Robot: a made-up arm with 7 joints. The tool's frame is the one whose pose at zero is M.
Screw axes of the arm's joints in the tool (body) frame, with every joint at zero. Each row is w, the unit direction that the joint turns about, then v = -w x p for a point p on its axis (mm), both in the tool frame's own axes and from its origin. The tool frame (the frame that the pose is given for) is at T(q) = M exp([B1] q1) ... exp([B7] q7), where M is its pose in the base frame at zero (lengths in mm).
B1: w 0 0 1 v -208.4 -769.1 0
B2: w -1 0 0 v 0 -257.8 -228.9
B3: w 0 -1 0 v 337.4 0 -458.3
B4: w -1 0 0 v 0 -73.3 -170.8
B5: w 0 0 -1 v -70.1 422.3 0
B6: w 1 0 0 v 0 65.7 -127.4
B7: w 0 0 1 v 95.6 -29.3 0
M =
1 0 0 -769.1
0 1 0 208.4
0 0 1 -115.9
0 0 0 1
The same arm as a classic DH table. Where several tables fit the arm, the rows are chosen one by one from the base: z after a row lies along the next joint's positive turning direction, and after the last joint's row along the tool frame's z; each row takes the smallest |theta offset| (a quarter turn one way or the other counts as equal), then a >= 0, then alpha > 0; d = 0 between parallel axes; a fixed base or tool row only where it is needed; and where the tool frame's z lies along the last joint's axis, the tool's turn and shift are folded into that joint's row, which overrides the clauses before.
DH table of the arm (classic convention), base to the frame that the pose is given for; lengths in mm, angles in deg. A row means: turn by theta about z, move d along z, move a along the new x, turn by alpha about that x. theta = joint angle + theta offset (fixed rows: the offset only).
joint 1: a 20.5, alpha 90, d 141.9, theta offset -90
joint 2: a 79.6, alpha 90, d 310.8, theta offset 90
joint 3: a -264.1, alpha -90, d -58.1, theta offset 0
joint 4: a 240.9, alpha -90, d 36, theta offset 90
joint 5: a 57.3, alpha -90, d 7.6, theta offset 0
joint 6: a -31.8, alpha -90, d -393, theta offset 0
joint 7: a -100, alpha 0, d 0, theta offset -17.04
tool (fixed): a 0, alpha 0, d -65.7, theta offset -72.96

